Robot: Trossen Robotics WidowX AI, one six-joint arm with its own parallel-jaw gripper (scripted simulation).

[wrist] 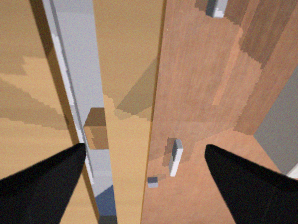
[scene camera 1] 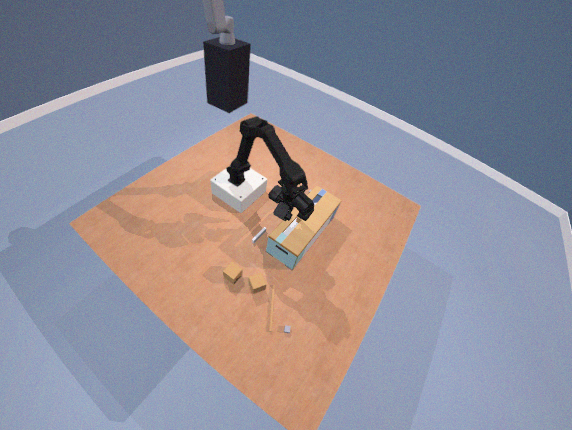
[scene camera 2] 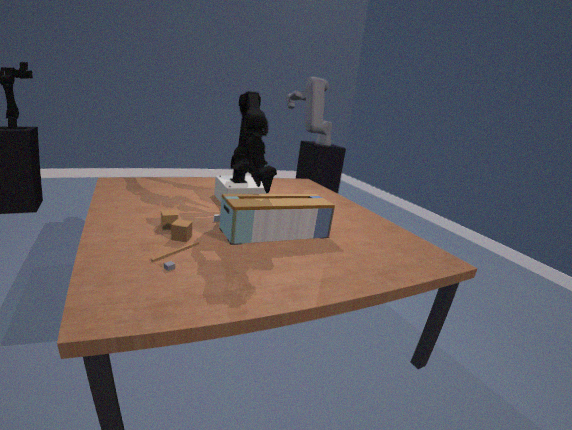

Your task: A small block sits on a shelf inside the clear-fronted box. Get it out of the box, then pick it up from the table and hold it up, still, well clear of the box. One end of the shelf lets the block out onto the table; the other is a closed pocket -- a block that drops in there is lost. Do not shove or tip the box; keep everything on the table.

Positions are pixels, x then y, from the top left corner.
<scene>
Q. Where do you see a long box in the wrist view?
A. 64, 64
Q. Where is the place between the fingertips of the gripper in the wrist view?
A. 147, 149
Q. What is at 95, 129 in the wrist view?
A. A brown block.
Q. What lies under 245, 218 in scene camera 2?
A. A long box.
</scene>
